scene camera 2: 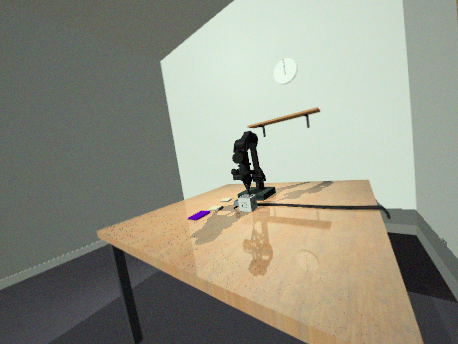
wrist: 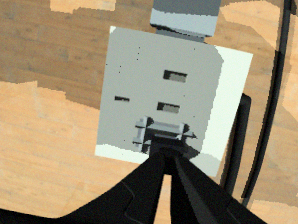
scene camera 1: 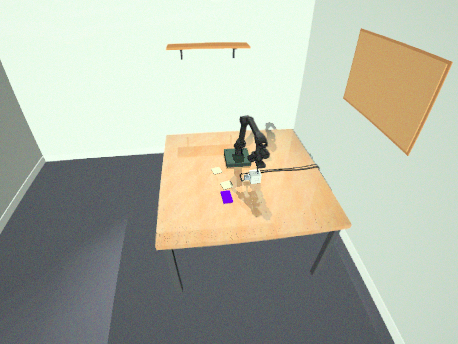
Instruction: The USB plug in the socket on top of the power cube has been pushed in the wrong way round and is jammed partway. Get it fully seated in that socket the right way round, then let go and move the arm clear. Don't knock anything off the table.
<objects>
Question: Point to a dark USB plug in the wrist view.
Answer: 168, 145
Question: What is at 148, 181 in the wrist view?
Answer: The gripper.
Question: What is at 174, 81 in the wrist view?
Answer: A white power cube.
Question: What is the gripper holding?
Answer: A dark USB plug.
</objects>
